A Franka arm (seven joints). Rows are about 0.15 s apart.
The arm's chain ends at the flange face. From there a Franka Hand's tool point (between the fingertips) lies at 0.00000 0.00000 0.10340 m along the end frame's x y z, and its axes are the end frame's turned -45 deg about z.
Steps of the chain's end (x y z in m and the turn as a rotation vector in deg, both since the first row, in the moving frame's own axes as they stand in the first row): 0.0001 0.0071 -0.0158 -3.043 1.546 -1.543; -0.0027 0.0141 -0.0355 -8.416 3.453 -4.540; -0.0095 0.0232 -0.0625 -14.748 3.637 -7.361; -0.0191 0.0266 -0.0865 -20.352 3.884 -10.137; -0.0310 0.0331 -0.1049 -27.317 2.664 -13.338; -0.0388 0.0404 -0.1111 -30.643 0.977 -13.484; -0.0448 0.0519 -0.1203 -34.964 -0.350 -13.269; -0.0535 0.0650 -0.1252 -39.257 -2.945 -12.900
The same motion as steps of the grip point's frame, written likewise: -0.0068 0.0110 -0.0160 -3.245 -1.059 -1.543; -0.0176 0.0234 -0.0368 -8.393 -3.509 -4.540; -0.0356 0.0337 -0.0661 -13.000 -7.857 -7.361; -0.0501 0.0372 -0.0932 -17.137 -11.645 -10.137; -0.0710 0.0415 -0.1165 -21.200 -17.432 -13.338; -0.0871 0.0436 -0.1255 -22.359 -20.977 -13.484; -0.1054 0.0512 -0.1389 -24.476 -24.971 -13.269; -0.1281 0.0563 -0.1486 -25.676 -29.841 -12.900
